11 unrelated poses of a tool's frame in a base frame.
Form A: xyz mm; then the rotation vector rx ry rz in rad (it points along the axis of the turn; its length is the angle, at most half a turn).
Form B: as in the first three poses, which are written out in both.
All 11 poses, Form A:
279 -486 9 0.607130 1.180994 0.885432
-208 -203 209 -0.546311 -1.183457 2.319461
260 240 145 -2.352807 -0.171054 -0.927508
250 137 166 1.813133 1.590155 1.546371
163 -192 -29 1.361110 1.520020 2.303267
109 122 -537 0.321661 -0.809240 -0.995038
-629 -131 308 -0.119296 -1.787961 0.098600
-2 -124 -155 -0.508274 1.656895 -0.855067
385 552 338 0.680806 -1.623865 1.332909
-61 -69 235 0.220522 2.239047 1.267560
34 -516 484 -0.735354 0.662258 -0.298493
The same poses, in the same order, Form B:
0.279 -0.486 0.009 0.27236 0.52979 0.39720 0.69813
-0.208 -0.203 0.209 -0.19942 -0.43200 0.84669 0.23817
0.260 0.240 0.145 -0.88581 -0.06440 -0.34920 0.29876
0.250 0.137 0.166 0.62684 0.54975 0.53462 0.13794
0.163 -0.192 -0.029 0.44211 0.49373 0.74815 0.03228
0.109 0.122 -0.537 0.14937 -0.37578 -0.46206 0.78929
-0.629 -0.131 0.308 -0.05196 -0.77875 0.04295 0.62370
-0.002 -0.124 -0.155 -0.21639 0.70541 -0.36404 0.56836
0.385 0.552 0.338 0.27533 -0.65671 0.53904 0.44984
-0.061 -0.069 0.235 0.08208 0.83338 0.47179 0.27598
0.034 -0.516 0.484 -0.35153 0.31658 -0.14269 0.86939

